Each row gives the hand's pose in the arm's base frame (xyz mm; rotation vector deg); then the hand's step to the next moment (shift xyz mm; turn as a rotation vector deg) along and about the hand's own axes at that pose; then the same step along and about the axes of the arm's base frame.
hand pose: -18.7 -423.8 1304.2 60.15 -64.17 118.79
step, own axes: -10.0 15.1 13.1 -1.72 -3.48 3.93
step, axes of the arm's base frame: -1.1 -19.8 -10.3 5.02 -1.83 1.41
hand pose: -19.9 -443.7 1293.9 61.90 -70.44 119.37
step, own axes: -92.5 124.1 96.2 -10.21 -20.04 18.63
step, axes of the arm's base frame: -0.8 -145.1 -110.2 27.54 -7.00 6.75
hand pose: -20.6 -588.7 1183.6 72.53 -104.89 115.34
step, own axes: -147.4 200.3 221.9 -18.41 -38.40 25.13
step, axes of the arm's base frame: 78.3 -182.2 -267.9 46.99 -4.67 14.68
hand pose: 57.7 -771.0 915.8 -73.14 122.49 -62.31
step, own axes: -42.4 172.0 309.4 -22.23 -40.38 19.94
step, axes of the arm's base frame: 139.0 -42.6 -325.5 46.38 0.24 19.27
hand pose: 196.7 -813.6 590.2 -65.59 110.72 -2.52
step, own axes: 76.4 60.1 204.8 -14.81 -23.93 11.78
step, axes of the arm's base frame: 83.3 54.9 -203.5 27.79 1.32 12.51
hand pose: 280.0 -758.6 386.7 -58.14 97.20 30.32
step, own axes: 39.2 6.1 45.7 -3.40 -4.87 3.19
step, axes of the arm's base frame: 16.2 23.3 -53.5 6.13 1.01 2.62
